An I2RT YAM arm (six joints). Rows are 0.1 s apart.
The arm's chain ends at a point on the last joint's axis. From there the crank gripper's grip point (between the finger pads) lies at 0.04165 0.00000 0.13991 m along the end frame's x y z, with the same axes.
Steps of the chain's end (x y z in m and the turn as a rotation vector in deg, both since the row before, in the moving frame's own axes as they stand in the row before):
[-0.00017, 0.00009, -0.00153, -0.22, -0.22, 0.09]
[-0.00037, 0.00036, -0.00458, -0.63, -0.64, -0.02]
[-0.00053, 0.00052, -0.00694, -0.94, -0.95, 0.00]
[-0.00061, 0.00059, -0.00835, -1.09, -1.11, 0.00]
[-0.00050, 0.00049, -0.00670, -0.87, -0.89, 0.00]
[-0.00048, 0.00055, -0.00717, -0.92, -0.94, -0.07]
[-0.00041, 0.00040, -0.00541, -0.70, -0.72, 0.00]
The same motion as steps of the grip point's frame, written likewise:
[-0.00071, 0.00069, -0.00137, -0.22, -0.22, 0.09]
[-0.00194, 0.00189, -0.00413, -0.63, -0.64, -0.02]
[-0.00286, 0.00282, -0.00629, -0.94, -0.95, 0.00]
[-0.00333, 0.00326, -0.00759, -1.09, -1.11, 0.00]
[-0.00268, 0.00262, -0.00609, -0.87, -0.89, 0.00]
[-0.00278, 0.00275, -0.00652, -0.92, -0.94, -0.07]
[-0.00217, 0.00211, -0.00491, -0.70, -0.72, 0.00]

